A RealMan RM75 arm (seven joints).
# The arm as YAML. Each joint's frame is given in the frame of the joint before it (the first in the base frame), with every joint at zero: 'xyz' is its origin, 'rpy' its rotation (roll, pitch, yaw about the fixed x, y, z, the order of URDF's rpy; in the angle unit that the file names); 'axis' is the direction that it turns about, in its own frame. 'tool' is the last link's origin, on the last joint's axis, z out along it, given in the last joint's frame.
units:
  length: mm
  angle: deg
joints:
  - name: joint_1
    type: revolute
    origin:
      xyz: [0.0, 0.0, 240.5]
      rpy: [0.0, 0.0, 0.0]
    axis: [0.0, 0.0, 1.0]
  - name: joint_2
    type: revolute
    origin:
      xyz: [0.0, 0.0, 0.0]
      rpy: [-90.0, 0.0, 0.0]
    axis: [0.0, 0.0, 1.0]
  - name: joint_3
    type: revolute
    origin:
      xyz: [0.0, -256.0, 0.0]
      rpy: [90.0, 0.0, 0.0]
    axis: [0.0, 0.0, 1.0]
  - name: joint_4
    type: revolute
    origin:
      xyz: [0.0, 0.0, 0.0]
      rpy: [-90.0, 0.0, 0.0]
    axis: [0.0, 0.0, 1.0]
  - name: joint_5
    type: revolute
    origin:
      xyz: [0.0, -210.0, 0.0]
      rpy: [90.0, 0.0, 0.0]
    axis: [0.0, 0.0, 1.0]
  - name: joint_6
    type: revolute
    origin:
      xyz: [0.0, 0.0, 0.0]
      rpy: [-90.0, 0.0, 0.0]
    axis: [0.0, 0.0, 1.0]
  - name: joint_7
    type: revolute
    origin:
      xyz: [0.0, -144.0, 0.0]
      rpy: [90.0, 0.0, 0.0]
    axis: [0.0, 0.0, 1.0]
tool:
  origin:
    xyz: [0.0, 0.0, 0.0]
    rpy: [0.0, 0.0, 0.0]
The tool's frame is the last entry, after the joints.
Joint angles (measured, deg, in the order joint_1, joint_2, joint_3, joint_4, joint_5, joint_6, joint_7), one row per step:
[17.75 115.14 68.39 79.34 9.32 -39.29 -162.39]
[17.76 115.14 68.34 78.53 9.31 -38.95 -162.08]
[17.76 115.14 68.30 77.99 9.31 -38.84 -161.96]
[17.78 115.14 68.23 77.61 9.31 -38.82 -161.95]
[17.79 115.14 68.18 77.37 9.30 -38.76 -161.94]
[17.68 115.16 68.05 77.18 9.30 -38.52 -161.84]
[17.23 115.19 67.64 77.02 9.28 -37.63 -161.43]
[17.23 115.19 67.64 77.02 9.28 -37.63 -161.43]
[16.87 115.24 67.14 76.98 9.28 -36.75 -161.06]
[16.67 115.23 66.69 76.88 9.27 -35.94 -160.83]
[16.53 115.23 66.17 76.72 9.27 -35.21 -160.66]
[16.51 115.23 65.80 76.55 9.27 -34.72 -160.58]
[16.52 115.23 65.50 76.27 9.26 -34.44 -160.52]
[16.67 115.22 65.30 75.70 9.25 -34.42 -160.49]
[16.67 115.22 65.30 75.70 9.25 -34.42 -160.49]
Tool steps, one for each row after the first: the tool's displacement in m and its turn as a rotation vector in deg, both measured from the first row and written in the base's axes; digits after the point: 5 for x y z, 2 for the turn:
[0.00372 -0.00025 -0.00119 -0.01 -0.02 -0.58]
[0.00647 -0.00064 -0.00204 -0.09 -0.15 -1.00]
[0.00836 -0.00104 -0.00282 -0.24 -0.34 -1.26]
[0.00947 -0.00125 -0.00331 -0.32 -0.44 -1.39]
[0.01046 -0.00190 -0.00415 -0.35 -0.36 -1.48]
[0.01161 -0.00374 -0.00599 -0.24 0.18 -1.45]
[0.01161 -0.00374 -0.00599 -0.24 0.18 -1.45]
[0.01132 -0.00544 -0.00820 -0.21 0.76 -1.18]
[0.01087 -0.00646 -0.00995 -0.22 1.13 -0.79]
[0.01042 -0.00765 -0.01215 -0.36 1.40 -0.40]
[0.01000 -0.00829 -0.01379 -0.50 1.52 -0.08]
[0.01057 -0.00899 -0.01531 -0.70 1.47 0.01]
[0.01269 -0.00943 -0.01676 -0.99 1.15 -0.23]
[0.01269 -0.00943 -0.01676 -0.99 1.15 -0.23]

